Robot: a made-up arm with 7 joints. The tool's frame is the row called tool.
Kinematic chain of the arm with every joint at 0, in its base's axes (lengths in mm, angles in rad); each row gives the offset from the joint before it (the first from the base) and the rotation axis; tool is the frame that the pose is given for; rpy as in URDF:
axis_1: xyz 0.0 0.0 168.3 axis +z
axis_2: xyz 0.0 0.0 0.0 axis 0 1 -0.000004
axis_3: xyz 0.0 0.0 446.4 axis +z
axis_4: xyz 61.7 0.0 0.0 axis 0 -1 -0.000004
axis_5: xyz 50.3 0.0 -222.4 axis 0 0.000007 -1
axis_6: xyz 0.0 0.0 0.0 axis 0 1 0.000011
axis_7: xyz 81.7 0.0 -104.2 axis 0 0.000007 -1
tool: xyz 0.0 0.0 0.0 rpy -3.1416 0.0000 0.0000
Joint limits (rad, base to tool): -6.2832..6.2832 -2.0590..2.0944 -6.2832..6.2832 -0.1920..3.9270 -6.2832..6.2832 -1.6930..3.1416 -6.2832..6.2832
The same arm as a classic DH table. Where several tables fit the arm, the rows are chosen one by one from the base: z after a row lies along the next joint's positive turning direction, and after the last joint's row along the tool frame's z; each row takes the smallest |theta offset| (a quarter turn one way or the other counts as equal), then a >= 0, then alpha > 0; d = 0 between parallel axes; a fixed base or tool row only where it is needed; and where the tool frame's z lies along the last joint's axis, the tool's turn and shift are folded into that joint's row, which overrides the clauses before.
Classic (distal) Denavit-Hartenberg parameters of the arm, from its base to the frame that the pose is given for. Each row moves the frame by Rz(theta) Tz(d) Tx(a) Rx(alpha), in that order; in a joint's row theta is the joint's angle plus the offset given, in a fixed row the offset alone. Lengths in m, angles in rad.
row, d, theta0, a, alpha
axis_1, 0.1683, 0, 0, -1.5708
axis_2, 0, 0, 0, 1.5708
axis_3, 0.4464, 0, 0.0617, 1.5708
axis_4, 0, 0, 0.0503, 1.5708
axis_5, 0.2224, 0, 0, 1.5708
axis_6, 0, 0, 0.0817, -1.5708
axis_7, 0.1042, 0, 0, 0
Joint limits (rad, base to tool): -6.2832..6.2832 -2.059..2.0944 -6.2832..6.2832 -0.192..3.927 -6.2832..6.2832 -1.693..3.1416 -6.2832..6.2832

